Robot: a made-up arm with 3 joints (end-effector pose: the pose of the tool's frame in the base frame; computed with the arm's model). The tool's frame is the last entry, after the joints. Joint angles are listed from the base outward.
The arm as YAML. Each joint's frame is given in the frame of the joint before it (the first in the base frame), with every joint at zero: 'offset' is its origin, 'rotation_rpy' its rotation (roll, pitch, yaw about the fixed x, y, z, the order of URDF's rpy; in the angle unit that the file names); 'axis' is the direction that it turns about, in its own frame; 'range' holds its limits. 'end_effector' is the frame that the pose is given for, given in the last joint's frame.
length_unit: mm
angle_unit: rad
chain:
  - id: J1
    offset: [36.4, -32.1, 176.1]
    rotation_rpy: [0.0, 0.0, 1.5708]
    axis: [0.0, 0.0, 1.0]
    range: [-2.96, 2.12]
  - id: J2
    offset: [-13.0, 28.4, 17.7]
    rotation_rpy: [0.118, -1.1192, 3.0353]
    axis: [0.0, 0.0, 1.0]
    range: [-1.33, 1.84]
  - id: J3
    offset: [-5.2, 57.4, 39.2]
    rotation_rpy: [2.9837, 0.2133, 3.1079]
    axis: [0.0, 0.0, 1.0]
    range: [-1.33, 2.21]
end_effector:
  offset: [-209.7, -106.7, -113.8]
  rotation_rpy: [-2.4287, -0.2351, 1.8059]
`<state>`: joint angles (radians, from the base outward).
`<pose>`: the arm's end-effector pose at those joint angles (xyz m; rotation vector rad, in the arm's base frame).
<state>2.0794 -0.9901 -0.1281</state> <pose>0.0330 -0.2816 0.3225 0.5048 -0.8722 1.0724</pose>
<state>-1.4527 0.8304 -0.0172</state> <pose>0.1147 -0.0672 0.4282 -0.1780 0.7191 -1.0391</pose>
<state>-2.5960 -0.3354 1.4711</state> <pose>0.2398 -0.0790 0.0821 1.8702 0.4399 1.6176</pose>
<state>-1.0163 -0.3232 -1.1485</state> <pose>0.1558 -0.0533 0.4703 -0.3967 0.8398 -0.8160</pose>
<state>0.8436 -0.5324 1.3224</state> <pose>-0.1699 -0.0378 0.0857 0.5933 -1.5739 -0.5444</pose>
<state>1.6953 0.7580 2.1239</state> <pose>-0.0488 -0.2784 0.1192 1.0034 -0.8120 0.5498</pose>
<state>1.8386 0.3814 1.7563</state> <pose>-0.0160 -0.2721 0.1277 1.0478 -0.8479 0.6712</pose>
